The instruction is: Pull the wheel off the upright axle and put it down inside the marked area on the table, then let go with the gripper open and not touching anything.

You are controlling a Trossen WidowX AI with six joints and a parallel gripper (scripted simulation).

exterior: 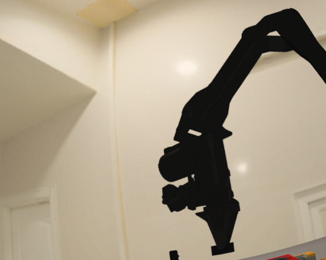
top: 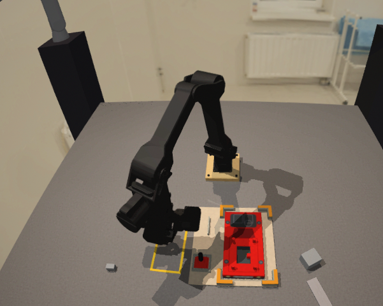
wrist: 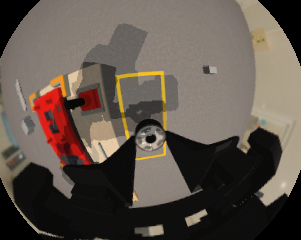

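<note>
Right now the wheel is right at my gripper tip. The rest, counted from my gripper tip: black axle: 6 cm ahead, 10 cm to the left, 2 cm below; then grey strip: 15 cm ahead, 41 cm to the left, 5 cm below; then grey block: 4 cm ahead, 39 cm to the left, 4 cm below.
</note>
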